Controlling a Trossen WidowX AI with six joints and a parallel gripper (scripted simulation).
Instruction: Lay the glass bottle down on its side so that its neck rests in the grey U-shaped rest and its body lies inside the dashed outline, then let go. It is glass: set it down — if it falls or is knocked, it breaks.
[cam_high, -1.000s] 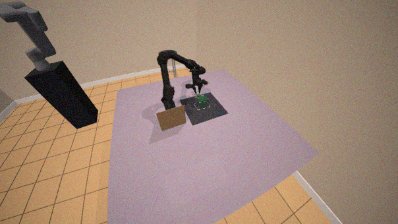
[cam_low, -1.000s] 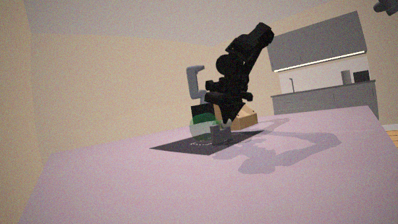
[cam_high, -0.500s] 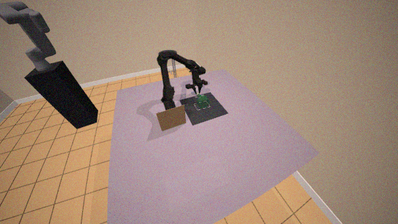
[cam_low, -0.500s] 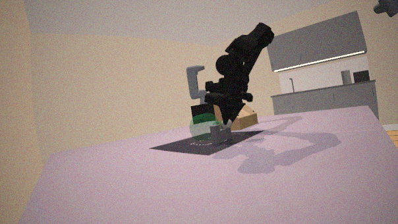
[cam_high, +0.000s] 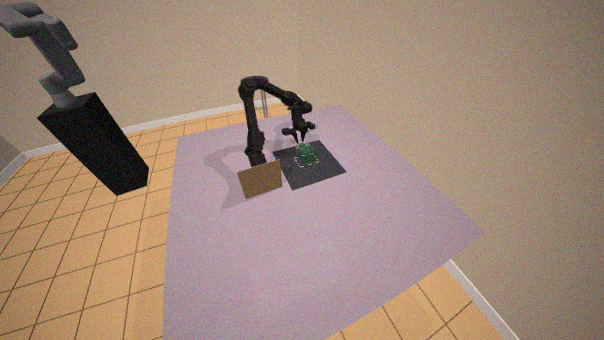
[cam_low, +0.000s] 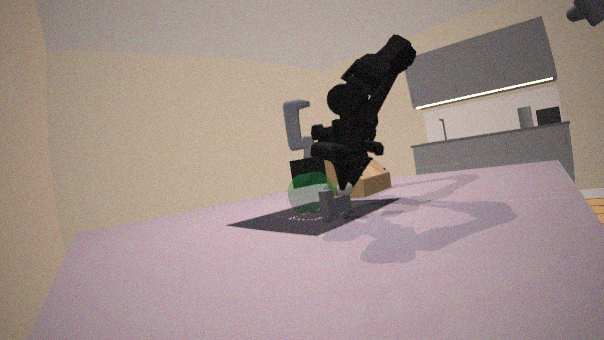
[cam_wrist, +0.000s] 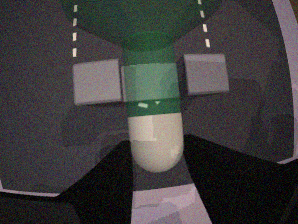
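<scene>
Now: the green glass bottle 5 cm to the right of my gripper tip. Round my gripper tip: dark mat (1 cm behind, 11 cm to the right, 6 cm below).
</scene>
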